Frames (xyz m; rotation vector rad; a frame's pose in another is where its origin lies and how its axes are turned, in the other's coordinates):
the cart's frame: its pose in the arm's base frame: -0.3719 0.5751 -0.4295 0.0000 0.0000 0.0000
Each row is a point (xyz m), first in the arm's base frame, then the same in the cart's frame.
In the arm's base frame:
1: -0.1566 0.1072 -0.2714
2: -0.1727 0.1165 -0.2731
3: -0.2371 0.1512 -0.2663
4: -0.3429 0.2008 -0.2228
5: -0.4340 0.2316 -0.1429
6: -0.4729 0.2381 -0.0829
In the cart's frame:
1: 0.2153 -0.4679 0.1581
2: 0.1992 -0.4586 0.1564
3: 0.1348 -0.4239 0.1632
4: 0.0290 -0.3743 0.2067
5: -0.0621 -0.3435 0.2866
6: -0.1010 -0.3370 0.3466

